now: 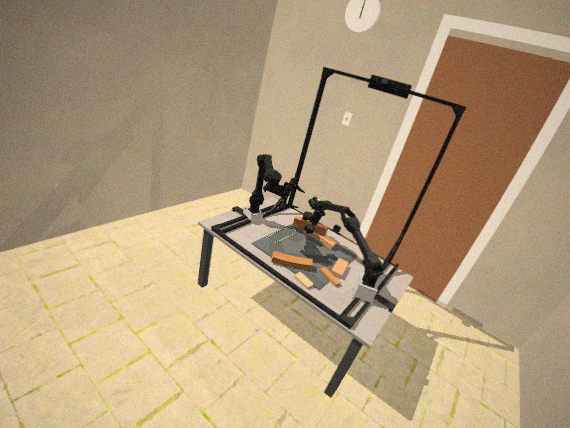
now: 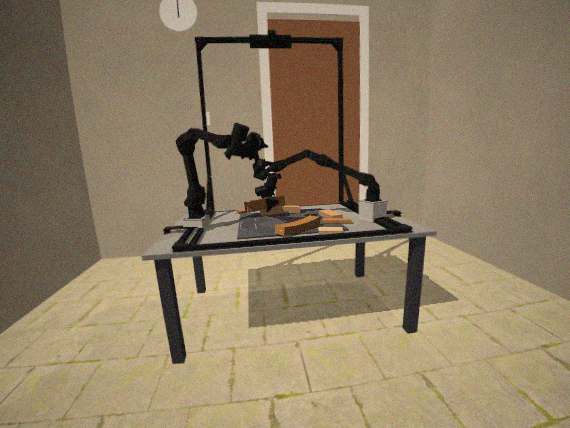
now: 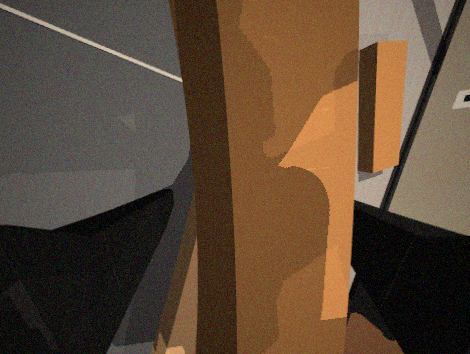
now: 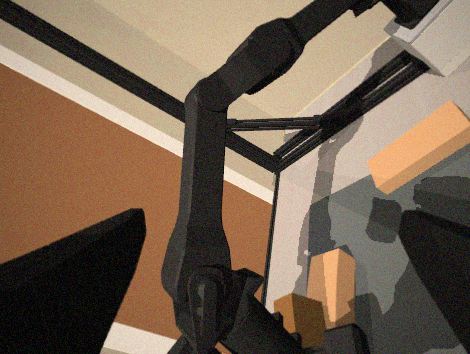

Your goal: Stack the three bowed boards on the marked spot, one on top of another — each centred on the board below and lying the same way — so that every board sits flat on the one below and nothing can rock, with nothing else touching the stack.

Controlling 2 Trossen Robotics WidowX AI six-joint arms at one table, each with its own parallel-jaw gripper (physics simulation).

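Frame: origin at the left arm's base, x ahead, y left, z up, level; metres.
Seen in the pictures: left gripper, between the fingertips: [image 2: 264, 208]; right gripper, between the fingertips: [image 1: 301, 200] [image 2: 270, 155] [image 4: 271, 221]; left arm's base, origin of its link: [image 1: 368, 282] [image 2: 372, 200] [image 4: 419, 7]; right arm's base, origin of its link: [image 1: 253, 210] [image 2: 196, 217].
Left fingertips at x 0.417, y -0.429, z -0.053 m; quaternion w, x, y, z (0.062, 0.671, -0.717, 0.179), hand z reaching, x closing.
Pixels of each thing's top centre, then the offset from my left fingertips to it. Level surfaces: height alone.
- dark mat, height of its surface: 0.041 m down
- second board, centre of its top: [image 3: 297, 300] [image 2: 265, 196] [image 1: 311, 221] 0.000 m ahead, 0.018 m left, 0.067 m up
- third board, centre of its top: [image 3: 219, 334] [image 4: 319, 326] [image 2: 280, 206] [image 1: 320, 234] 0.085 m back, 0.027 m left, 0.005 m up
- small piece, centre of its top: [image 3: 389, 110] 0.050 m ahead, 0.173 m right, 0.031 m down
Three bowed wooden boards lie on the table. One board [image 1: 292, 260] [image 2: 297, 225] lies alone at the front of the dark mat [image 1: 264, 246] [image 2: 251, 230]. A second board [image 1: 313, 225] [image 2: 262, 205] [image 3: 276, 218] lies at the back, resting partly on the third board [image 1: 327, 240] [image 2: 289, 209]. My left gripper [image 1: 309, 228] [image 2: 269, 198] [image 3: 247, 197] is open and straddles the second board, with one finger on each side. My right gripper [image 1: 293, 187] [image 2: 258, 146] is open and empty, held high at the back. The marked spot's white line [image 3: 121, 56] lies on the mat beside the second board.
Three small flat wooden pieces [image 1: 339, 267] [image 1: 330, 276] [image 1: 304, 279] lie on the mat's end nearest the left arm's base. Another small piece [image 3: 384, 105] lies beside the second board. A black frame [image 1: 309, 127] stands along the table's back edge.
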